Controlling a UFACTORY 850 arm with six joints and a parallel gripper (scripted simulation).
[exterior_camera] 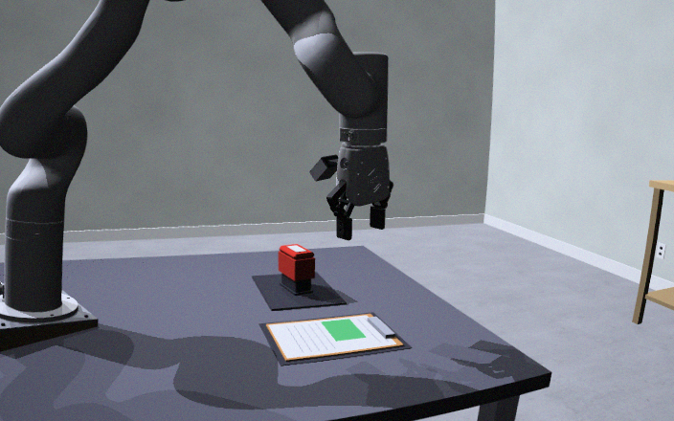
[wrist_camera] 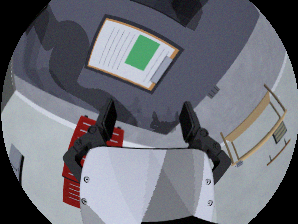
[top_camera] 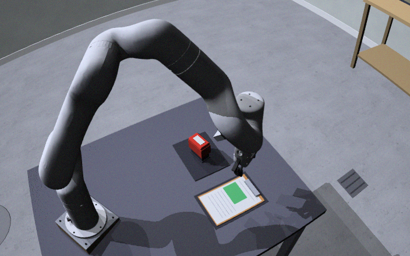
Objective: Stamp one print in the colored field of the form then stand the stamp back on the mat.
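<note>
Right now the red stamp is 8 cm behind my hand, 26 cm to the left of it and 16 cm below it. Also, from my hand: dark mat (8 cm behind, 26 cm to the left, 21 cm below); form (4 cm behind, 1 cm to the left, 21 cm below).
</note>
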